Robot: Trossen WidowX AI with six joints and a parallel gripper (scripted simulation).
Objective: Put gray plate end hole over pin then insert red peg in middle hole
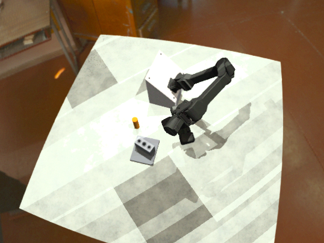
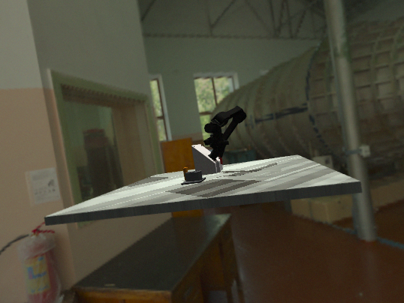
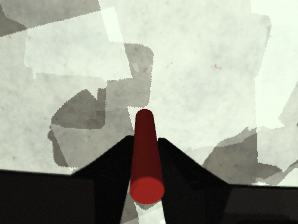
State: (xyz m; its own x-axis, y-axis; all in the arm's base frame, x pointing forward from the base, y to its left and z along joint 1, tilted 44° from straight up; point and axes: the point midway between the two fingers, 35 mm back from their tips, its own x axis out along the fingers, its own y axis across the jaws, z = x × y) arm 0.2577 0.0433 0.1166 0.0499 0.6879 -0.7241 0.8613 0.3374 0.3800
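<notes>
The gray plate is 170 mm to the right of my gripper tip, 80 mm ahead of it and 70 mm below it. From my gripper tip the other things lie so: orange cylinder: 250 mm to the right, 70 mm below, 30 mm behind; then square base: 150 mm to the right, 110 mm below, 90 mm ahead; then red peg: right at my gripper tip.
</notes>
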